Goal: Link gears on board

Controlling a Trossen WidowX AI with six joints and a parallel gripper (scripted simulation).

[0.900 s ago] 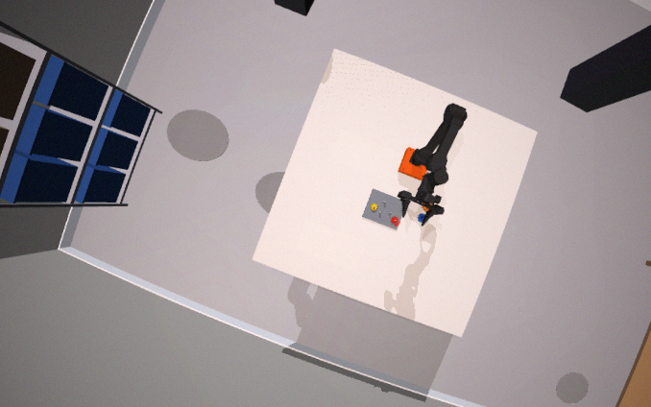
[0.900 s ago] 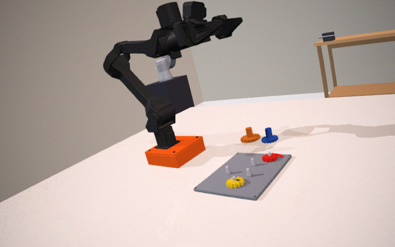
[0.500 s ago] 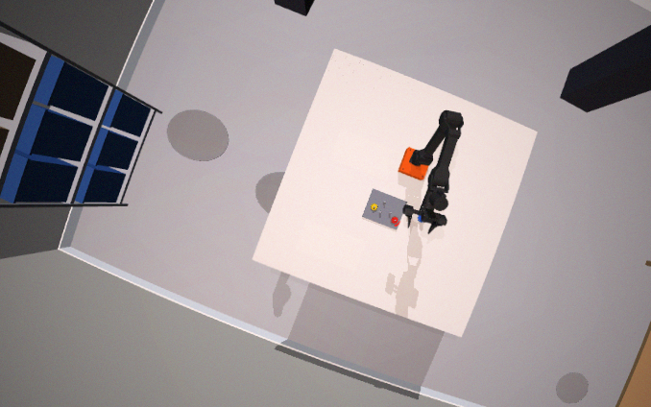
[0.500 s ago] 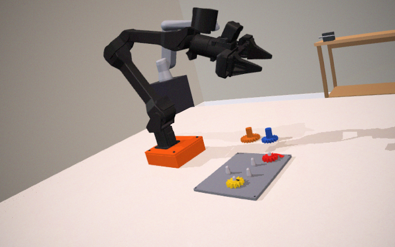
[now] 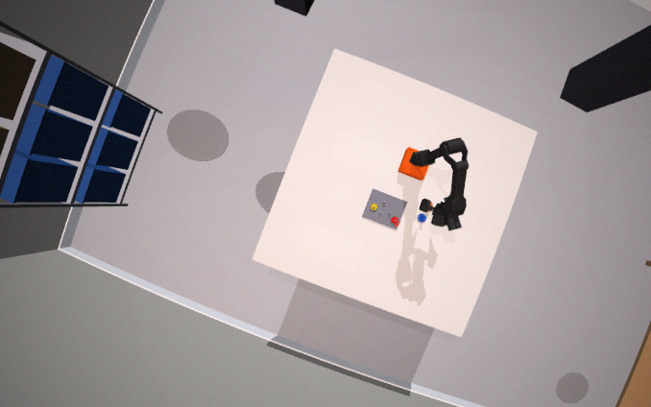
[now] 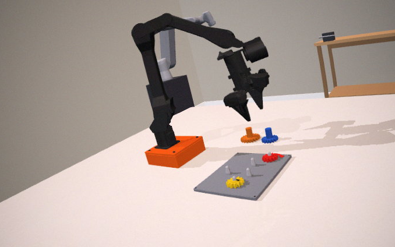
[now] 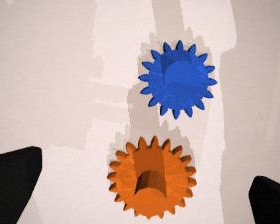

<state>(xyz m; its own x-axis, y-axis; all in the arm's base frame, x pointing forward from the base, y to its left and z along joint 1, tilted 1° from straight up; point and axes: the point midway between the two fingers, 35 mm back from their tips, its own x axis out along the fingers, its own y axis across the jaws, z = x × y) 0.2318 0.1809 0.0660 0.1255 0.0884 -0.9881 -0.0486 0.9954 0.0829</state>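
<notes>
My gripper tip is 30 mm past the orange gear and 70 mm above it. Round my gripper tip: red arrow (130 mm ahead, 120 mm to the right, 70 mm below); then red gear (110 mm ahead, 150 mm to the right, 70 mm below); then blue gear (40 mm ahead, 10 mm to the right, 70 mm below).
</notes>
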